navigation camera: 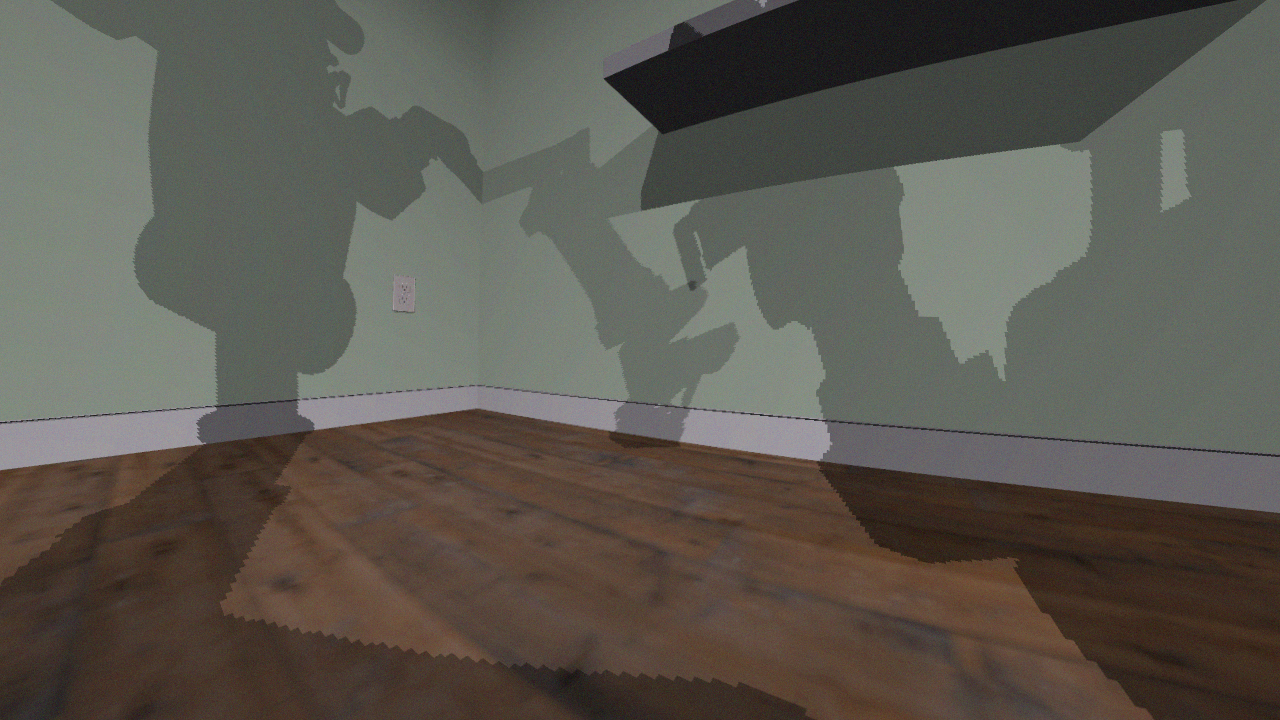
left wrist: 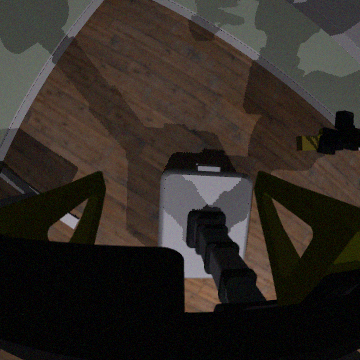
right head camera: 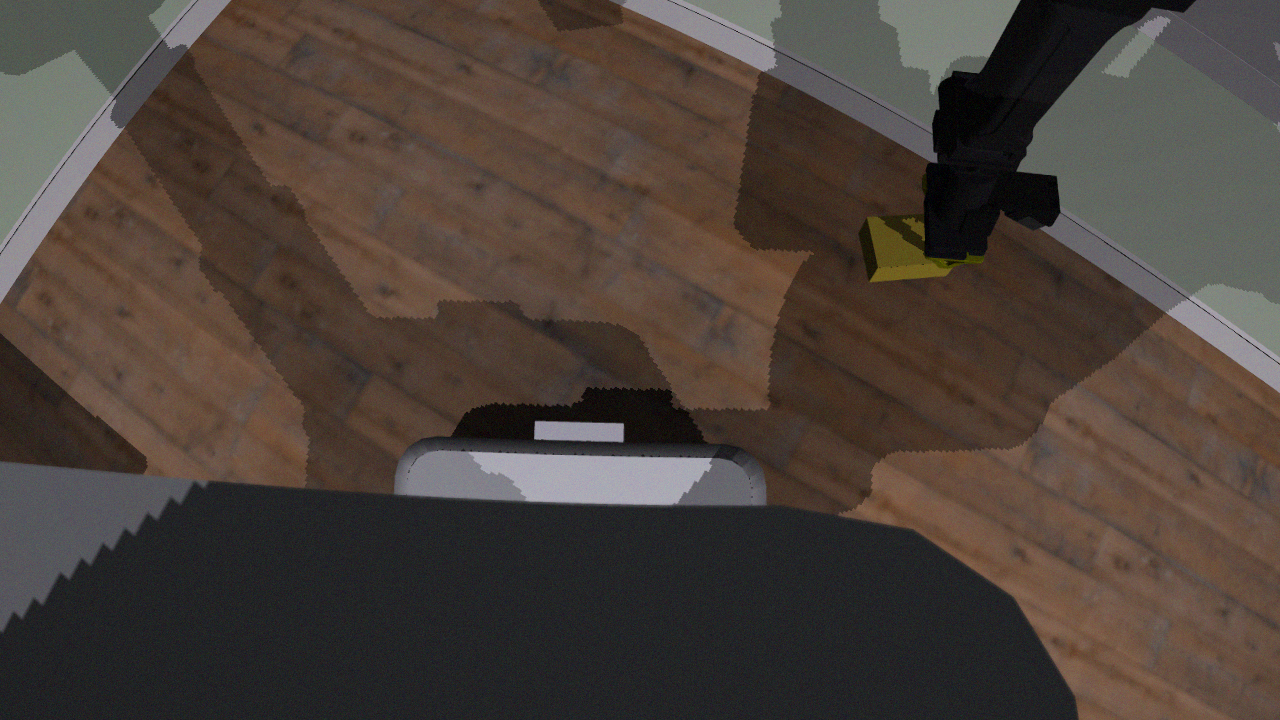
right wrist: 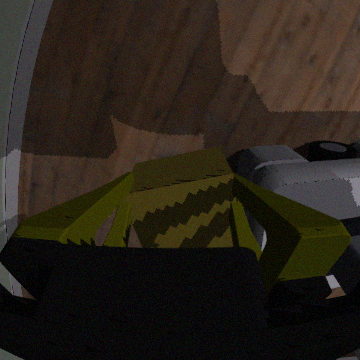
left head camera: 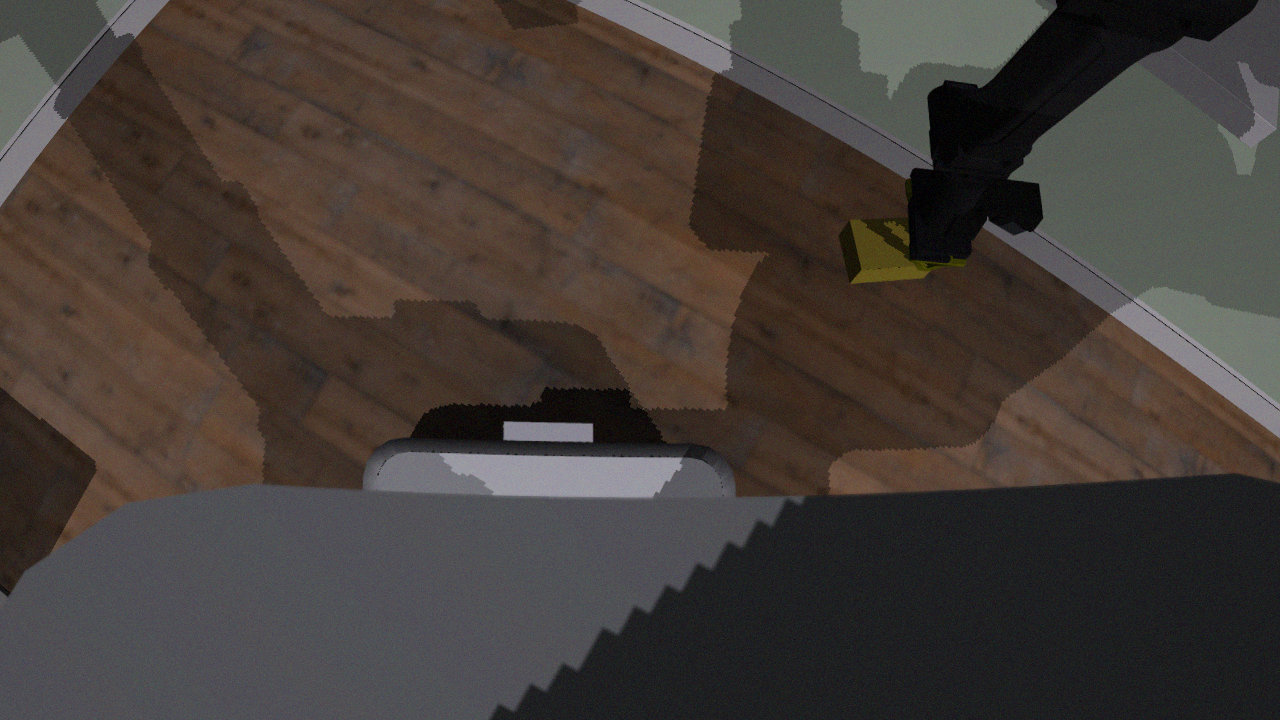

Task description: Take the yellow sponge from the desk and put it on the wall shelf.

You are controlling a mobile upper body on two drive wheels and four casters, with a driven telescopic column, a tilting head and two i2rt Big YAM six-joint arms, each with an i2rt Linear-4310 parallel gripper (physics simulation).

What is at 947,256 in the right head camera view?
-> My right gripper.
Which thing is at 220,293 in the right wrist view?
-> My right gripper.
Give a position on a yellow sponge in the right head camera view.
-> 893,246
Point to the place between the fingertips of my left gripper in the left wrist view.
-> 179,179
